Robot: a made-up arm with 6 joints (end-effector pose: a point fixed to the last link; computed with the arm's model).
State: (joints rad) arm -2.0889 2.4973 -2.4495 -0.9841 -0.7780 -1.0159
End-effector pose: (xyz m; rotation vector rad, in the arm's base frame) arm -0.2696 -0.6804 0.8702 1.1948 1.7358 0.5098
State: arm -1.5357 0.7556 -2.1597 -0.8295 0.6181 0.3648
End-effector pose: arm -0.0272 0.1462 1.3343 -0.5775 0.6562 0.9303
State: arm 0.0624 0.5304 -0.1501 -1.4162 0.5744 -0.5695
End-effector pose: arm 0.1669 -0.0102 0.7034 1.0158 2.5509 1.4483
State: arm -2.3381 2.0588 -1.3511 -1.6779 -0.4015 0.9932
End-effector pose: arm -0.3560 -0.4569 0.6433 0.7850 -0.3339 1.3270
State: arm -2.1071 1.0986 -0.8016 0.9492 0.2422 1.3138
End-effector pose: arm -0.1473 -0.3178 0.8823 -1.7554 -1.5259 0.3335
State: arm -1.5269 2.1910 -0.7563 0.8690 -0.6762 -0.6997
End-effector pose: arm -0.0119 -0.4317 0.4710 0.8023 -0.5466 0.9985
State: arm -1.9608 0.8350 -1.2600 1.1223 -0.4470 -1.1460
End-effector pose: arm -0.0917 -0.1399 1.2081 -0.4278 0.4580 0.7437
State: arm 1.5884 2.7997 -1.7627 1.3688 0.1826 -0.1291
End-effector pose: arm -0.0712 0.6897 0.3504 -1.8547 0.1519 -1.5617
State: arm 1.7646 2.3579 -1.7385 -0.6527 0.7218 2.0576
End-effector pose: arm -0.1080 0.6532 0.5716 -1.6150 0.2855 -2.1709
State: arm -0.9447 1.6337 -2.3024 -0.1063 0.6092 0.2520
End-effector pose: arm 0.2847 -0.3061 1.2320 -0.1679 -0.1486 2.1489
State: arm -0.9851 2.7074 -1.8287 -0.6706 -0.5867 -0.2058
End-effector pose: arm 0.4656 -0.5097 0.4656 0.7353 0.7131 2.4313
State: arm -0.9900 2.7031 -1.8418 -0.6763 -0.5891 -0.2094
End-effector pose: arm 0.4654 -0.5149 0.4733 0.7193 0.7352 2.4227
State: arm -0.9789 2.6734 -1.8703 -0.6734 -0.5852 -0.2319
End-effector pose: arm 0.4773 -0.5192 0.5044 0.6686 0.8079 2.4028
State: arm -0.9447 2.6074 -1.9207 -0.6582 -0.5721 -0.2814
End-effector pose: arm 0.5045 -0.5174 0.5707 0.5648 0.9452 2.3601
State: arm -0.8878 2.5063 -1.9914 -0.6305 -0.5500 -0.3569
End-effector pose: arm 0.5406 -0.4994 0.6731 0.4032 1.1250 2.2829
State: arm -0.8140 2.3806 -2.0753 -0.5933 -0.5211 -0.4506
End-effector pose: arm 0.5712 -0.4562 0.8015 0.1955 1.3036 2.1684
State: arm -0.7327 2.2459 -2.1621 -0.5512 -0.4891 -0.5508
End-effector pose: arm 0.5820 -0.3893 0.9360 -0.0309 1.4397 2.0291
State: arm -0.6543 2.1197 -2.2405 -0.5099 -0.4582 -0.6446
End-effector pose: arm 0.5682 -0.3128 1.0546 -0.2404 1.5163 1.8908
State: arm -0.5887 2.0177 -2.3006 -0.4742 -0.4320 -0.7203
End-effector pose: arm 0.5396 -0.2451 1.1418 -0.4034 1.5427 1.7805
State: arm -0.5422 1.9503 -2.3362 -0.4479 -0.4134 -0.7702
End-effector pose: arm 0.5131 -0.1989 1.1933 -0.5061 1.5425 1.7150
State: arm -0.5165 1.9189 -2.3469 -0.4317 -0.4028 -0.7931
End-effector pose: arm 0.5006 -0.1766 1.2139 -0.5502 1.5350 1.6964
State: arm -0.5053 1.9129 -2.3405 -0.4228 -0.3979 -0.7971
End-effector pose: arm 0.5014 -0.1707 1.2147 -0.5550 1.5281 1.7099
